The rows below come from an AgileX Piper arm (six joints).
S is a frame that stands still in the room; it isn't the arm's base.
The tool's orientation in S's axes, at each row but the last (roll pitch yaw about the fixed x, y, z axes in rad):
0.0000, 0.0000, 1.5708
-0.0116, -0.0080, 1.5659
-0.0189, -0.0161, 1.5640
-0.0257, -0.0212, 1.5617
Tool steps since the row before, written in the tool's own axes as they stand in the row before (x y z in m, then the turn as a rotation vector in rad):
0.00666, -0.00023, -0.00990, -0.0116, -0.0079, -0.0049
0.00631, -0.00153, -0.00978, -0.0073, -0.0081, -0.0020
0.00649, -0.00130, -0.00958, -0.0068, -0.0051, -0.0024
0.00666, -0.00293, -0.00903, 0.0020, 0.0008, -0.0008
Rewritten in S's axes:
0.00023, 0.00666, -0.00990, 0.0079, -0.0116, -0.0049
0.00167, 0.00638, -0.00971, 0.0081, -0.0073, -0.0020
0.00153, 0.00663, -0.00945, 0.0051, -0.0068, -0.0024
0.00322, 0.00682, -0.00881, -0.0008, 0.0020, -0.0008

